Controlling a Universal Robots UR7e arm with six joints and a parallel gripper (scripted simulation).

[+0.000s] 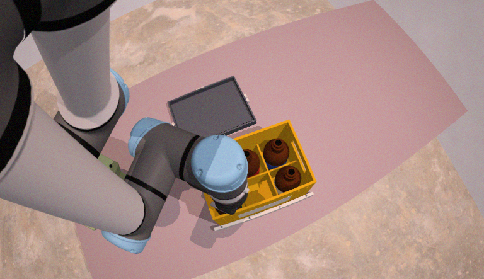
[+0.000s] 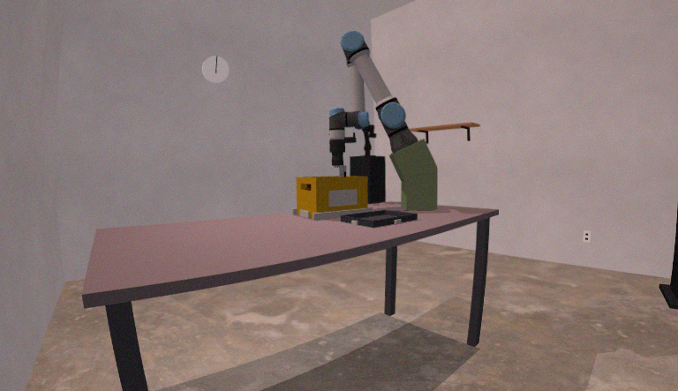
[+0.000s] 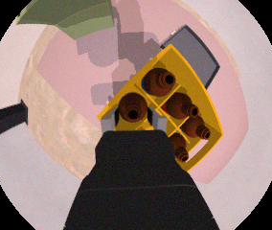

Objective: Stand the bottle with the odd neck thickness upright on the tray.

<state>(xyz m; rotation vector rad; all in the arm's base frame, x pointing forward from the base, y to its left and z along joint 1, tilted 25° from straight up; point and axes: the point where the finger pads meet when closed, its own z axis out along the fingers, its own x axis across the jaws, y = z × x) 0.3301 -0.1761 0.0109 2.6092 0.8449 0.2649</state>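
Right now the crate is 10 cm ahead of my hand, 3 cm to the left of it and 10 cm below it. The rest, counted from my hand: glass bottle 18 cm ahead, 3 cm to the right, 9 cm below; then dark tray 11 cm ahead, 31 cm to the left, 17 cm below.
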